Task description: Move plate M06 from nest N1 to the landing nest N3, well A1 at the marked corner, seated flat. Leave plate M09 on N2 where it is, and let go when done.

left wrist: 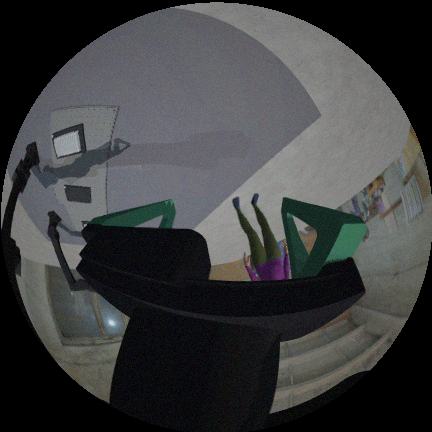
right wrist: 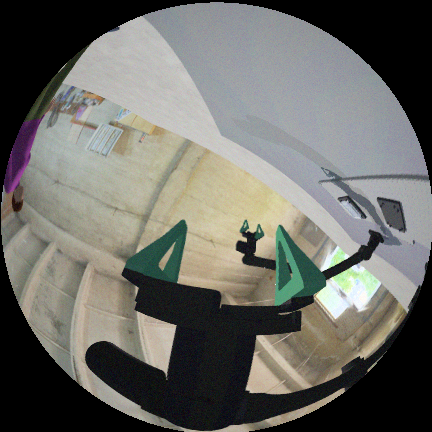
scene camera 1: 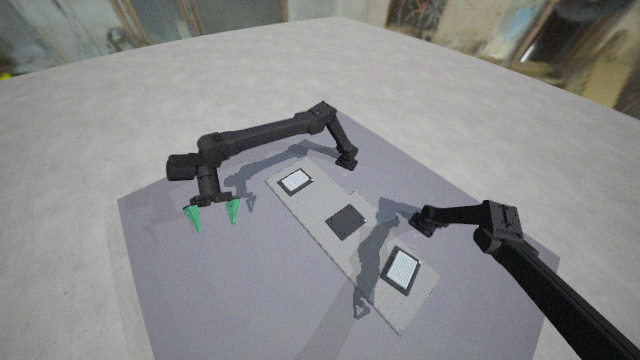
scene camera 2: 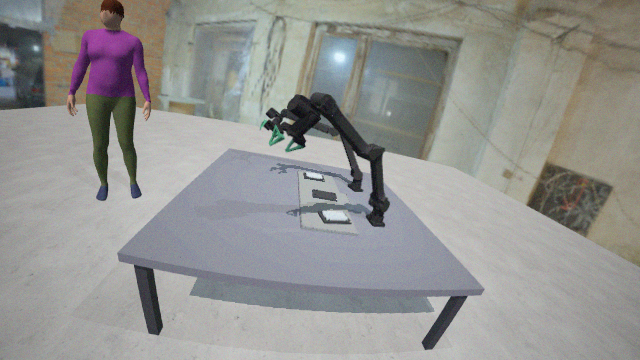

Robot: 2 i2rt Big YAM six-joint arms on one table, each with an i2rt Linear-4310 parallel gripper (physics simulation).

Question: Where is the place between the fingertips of the left gripper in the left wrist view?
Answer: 226,204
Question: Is the right gripper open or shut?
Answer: Open.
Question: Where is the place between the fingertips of the right gripper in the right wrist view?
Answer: At 230,225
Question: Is the left gripper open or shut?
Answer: Open.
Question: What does the left gripper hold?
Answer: Nothing.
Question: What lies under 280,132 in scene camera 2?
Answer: The left gripper.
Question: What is the right gripper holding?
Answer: Nothing.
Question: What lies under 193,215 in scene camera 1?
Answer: The right gripper.
